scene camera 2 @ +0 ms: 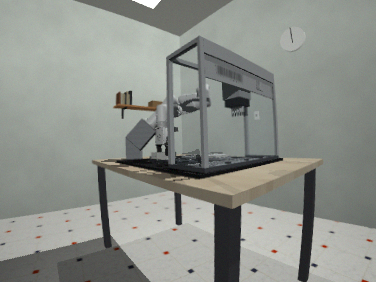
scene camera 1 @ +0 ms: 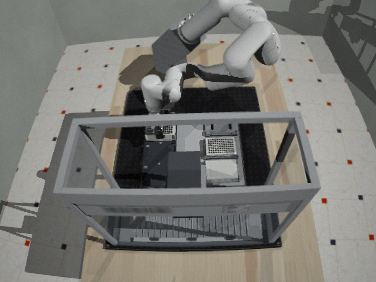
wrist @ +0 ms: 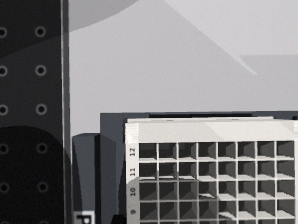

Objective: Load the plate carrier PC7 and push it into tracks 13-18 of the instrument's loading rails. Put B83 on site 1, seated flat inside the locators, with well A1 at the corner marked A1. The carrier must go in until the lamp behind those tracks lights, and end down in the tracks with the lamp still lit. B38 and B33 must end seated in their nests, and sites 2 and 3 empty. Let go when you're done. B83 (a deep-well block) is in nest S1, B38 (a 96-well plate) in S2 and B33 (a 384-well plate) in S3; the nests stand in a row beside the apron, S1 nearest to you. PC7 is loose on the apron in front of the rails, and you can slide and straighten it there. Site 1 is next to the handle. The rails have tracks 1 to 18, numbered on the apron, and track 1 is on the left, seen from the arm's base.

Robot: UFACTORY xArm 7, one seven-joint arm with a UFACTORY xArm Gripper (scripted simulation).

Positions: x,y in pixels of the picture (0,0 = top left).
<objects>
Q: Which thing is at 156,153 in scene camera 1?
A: A plate carrier PC7.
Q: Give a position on a black perforated deck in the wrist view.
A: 39,169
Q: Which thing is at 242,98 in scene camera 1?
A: A black perforated deck.
</objects>
